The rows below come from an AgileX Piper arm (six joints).
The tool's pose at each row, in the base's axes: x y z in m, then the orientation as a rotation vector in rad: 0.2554, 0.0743, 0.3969, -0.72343, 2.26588, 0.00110; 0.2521, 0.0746, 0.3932, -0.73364, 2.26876, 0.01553; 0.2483, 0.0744, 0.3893, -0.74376, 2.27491, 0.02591; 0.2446, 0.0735, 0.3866, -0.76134, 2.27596, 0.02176; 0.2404, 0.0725, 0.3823, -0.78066, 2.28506, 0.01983; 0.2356, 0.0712, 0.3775, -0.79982, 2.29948, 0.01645
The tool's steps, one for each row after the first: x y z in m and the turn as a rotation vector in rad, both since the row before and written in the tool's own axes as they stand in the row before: 0.0041, 0.0027, 0.0006, -0.01418, 0.00166, -0.00221; 0.0048, 0.0026, 0.0003, -0.01201, 0.00565, -0.00257; 0.0043, 0.0017, -0.0006, -0.00357, 0.00578, -0.01297; 0.0057, 0.0023, 0.0003, -0.00742, 0.01321, -0.01158; 0.0064, 0.0025, 0.0003, -0.00752, 0.01849, -0.01051
